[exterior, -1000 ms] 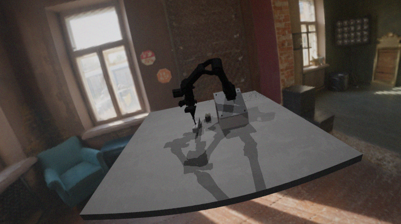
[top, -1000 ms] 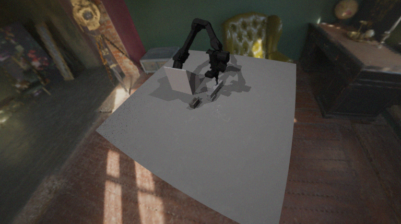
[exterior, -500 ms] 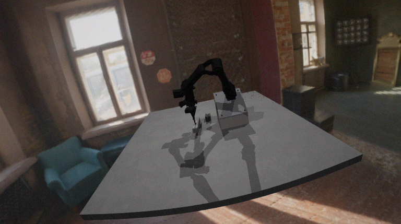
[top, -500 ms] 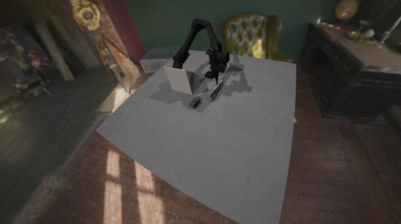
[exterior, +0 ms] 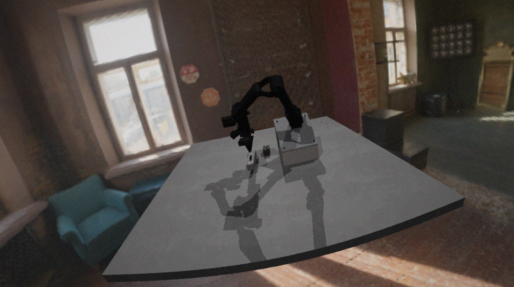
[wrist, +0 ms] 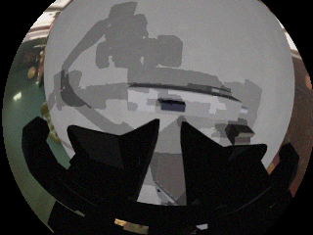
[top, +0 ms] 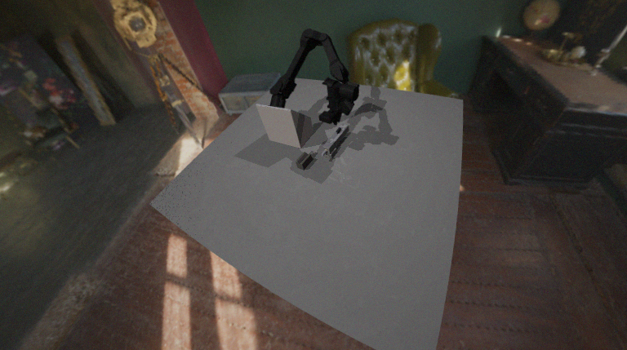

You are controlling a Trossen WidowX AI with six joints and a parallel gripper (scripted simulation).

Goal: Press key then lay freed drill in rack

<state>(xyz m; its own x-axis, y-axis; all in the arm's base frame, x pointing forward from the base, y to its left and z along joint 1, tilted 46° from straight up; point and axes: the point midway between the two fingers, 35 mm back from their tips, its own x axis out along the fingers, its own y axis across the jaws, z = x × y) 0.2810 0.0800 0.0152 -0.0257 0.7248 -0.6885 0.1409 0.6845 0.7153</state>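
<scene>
The drill lies 90 mm to the right of my gripper tip and 70 mm below it. The rest, counted from my gripper tip: light-grey slotted block 40 mm to the right, 70 mm below; then dark ribbed block 90 mm behind, 190 mm to the right, 100 mm below.
</scene>
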